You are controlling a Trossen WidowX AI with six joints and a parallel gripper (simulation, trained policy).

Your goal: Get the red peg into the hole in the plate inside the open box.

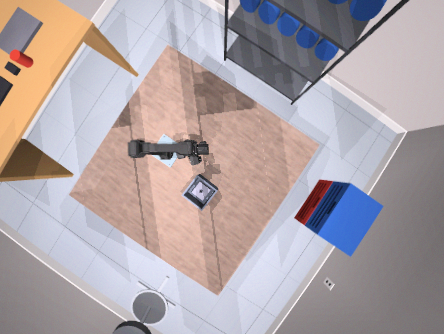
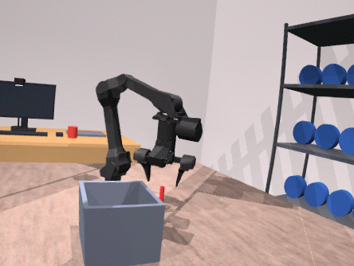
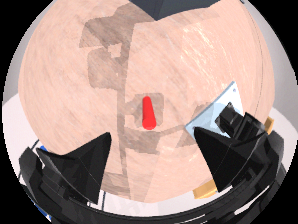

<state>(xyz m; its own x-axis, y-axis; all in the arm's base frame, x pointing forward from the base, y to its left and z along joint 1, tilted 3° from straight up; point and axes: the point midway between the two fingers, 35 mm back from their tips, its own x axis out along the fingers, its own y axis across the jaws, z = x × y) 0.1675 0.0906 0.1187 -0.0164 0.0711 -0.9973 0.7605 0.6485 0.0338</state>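
Now: gripper tip 50 mm above the red peg and 10 mm short of it. The rest, counted from my gripper tip: plate: 230 mm to the right, 150 mm ahead, 40 mm below.
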